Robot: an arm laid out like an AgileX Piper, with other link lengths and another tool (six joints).
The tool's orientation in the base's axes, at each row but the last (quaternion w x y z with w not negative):
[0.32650, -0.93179, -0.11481, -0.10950]
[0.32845, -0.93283, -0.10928, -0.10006]
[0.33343, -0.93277, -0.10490, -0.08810]
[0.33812, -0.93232, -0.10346, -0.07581]
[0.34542, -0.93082, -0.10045, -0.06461]
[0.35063, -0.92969, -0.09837, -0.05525]
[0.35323, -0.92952, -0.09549, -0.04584]
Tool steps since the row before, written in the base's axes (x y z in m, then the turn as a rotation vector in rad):
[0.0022, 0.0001, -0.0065, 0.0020, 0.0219, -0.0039]
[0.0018, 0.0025, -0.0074, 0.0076, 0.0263, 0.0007]
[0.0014, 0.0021, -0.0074, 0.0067, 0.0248, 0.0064]
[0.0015, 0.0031, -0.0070, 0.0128, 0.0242, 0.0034]
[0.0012, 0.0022, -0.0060, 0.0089, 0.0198, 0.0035]
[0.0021, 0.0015, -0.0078, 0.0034, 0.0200, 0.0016]
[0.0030, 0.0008, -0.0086, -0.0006, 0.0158, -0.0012]
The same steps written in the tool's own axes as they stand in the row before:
[0.0003, 0.0043, 0.0053, 0.0039, -0.0138, 0.0171]
[0.0002, 0.0030, 0.0074, 0.0111, -0.0184, 0.0170]
[-0.0001, 0.0032, 0.0071, 0.0113, -0.0209, 0.0116]
[0.0004, 0.0023, 0.0074, 0.0165, -0.0171, 0.0140]
[0.0003, 0.0024, 0.0060, 0.0121, -0.0148, 0.0108]
[0.0009, 0.0044, 0.0069, 0.0065, -0.0150, 0.0122]
[0.0017, 0.0056, 0.0070, 0.0015, -0.0109, 0.0114]

